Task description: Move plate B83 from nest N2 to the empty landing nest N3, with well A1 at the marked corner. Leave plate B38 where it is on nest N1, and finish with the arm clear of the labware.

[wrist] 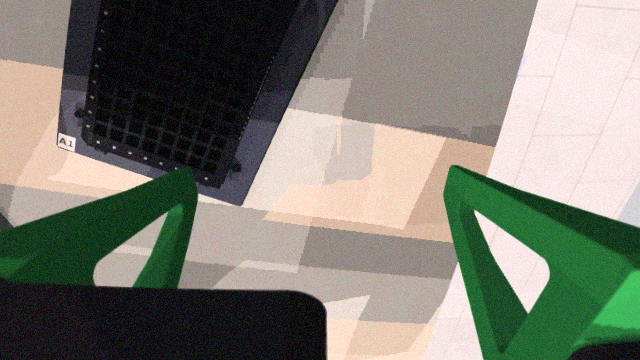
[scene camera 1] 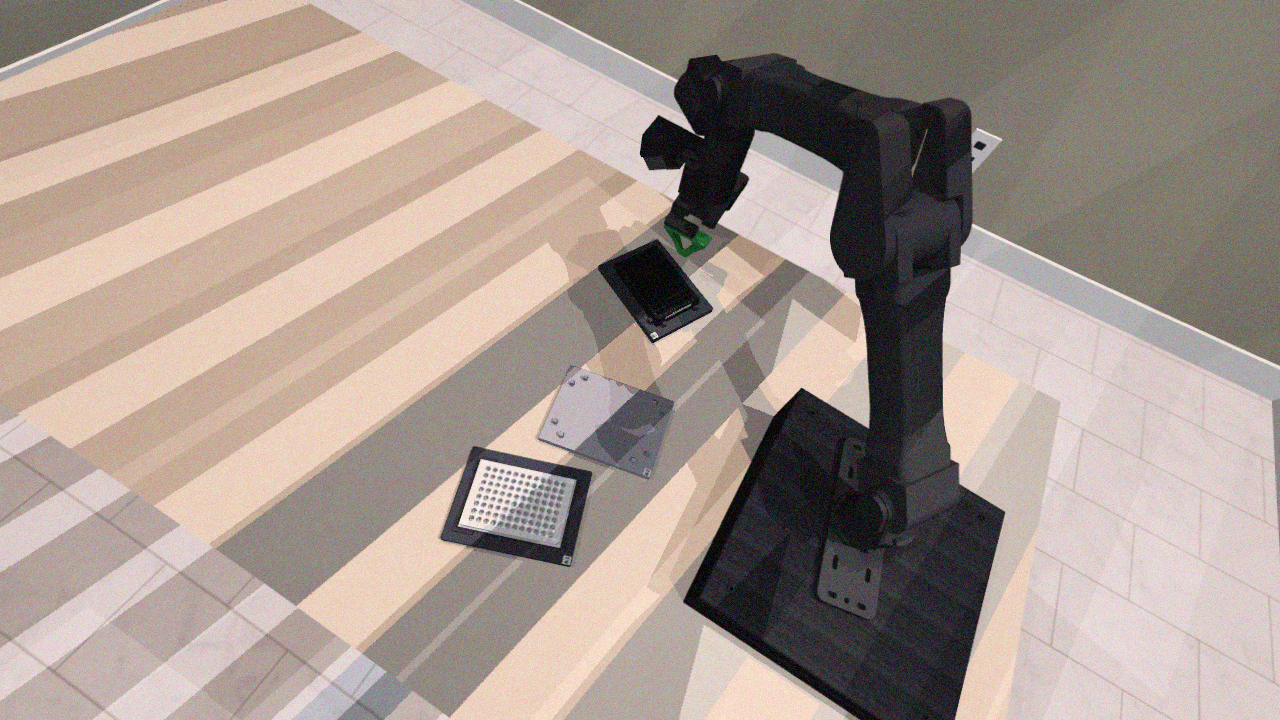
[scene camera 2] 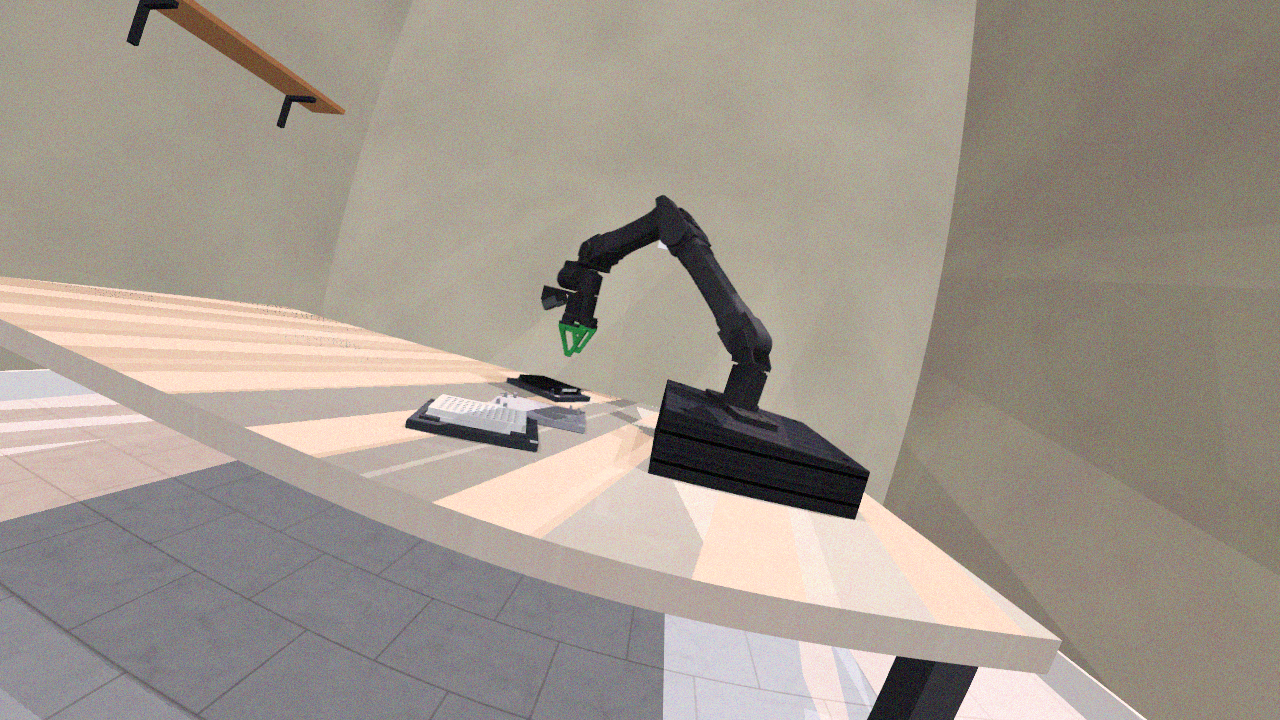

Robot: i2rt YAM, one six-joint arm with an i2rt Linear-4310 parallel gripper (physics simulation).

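Observation:
A black well plate (scene camera 1: 653,279) (scene camera 2: 559,386) (wrist: 175,75) sits on a dark nest (scene camera 1: 675,324) (wrist: 257,150), whose corner label (wrist: 66,142) reads A1. A white well plate (scene camera 1: 517,503) (scene camera 2: 474,414) sits on another dark nest (scene camera 1: 537,552) (scene camera 2: 474,438). A grey nest (scene camera 1: 581,429) (scene camera 2: 559,416) between them is empty, with small pins and a corner label (scene camera 1: 646,471). Plate and nest numbers are not readable. My gripper (scene camera 1: 687,240) (scene camera 2: 572,344) (wrist: 320,180) is open and empty, above and beside the black plate. In the wrist view its left fingertip overlaps the nest's edge.
The arm's black base block (scene camera 1: 760,573) (scene camera 2: 760,474) stands on the table to the right of the nests. The table's edge with tiled floor (wrist: 565,100) beyond it shows at the right of the wrist view. A wooden shelf (scene camera 2: 250,58) is high on the wall.

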